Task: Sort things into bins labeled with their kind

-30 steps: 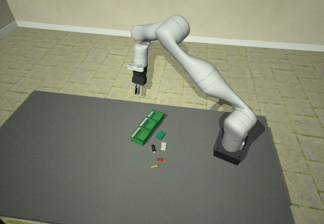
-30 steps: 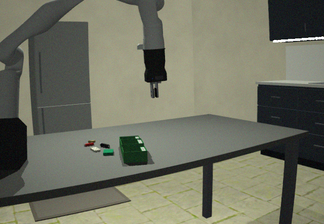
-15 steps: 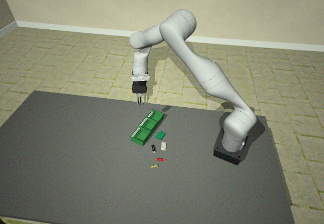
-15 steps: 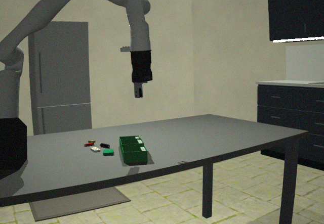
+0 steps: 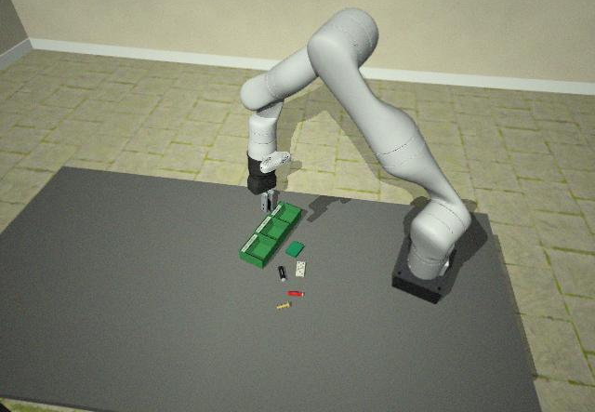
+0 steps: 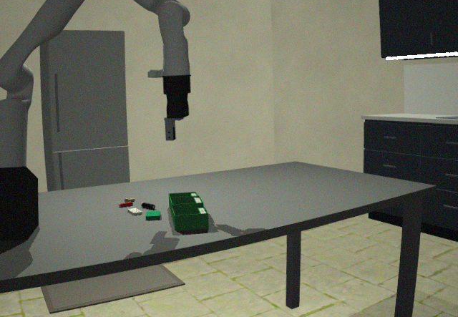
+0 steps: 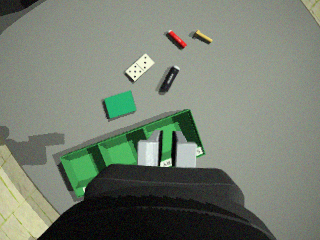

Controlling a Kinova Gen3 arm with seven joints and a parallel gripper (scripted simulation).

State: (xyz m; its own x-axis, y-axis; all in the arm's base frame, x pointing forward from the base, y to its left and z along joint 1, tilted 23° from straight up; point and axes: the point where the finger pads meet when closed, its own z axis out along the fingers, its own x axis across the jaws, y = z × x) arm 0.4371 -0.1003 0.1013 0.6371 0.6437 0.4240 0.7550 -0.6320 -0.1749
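My gripper is now 200 mm above the green three-compartment bin, 70 mm to the left of it and 10 mm short of it. From my hand the other things lie so: green block (220 mm below, 80 mm behind, 30 mm to the right); black battery (220 mm below, 70 mm to the left, 60 mm behind); white domino-like tile (220 mm below, 110 mm behind, 40 mm to the left).
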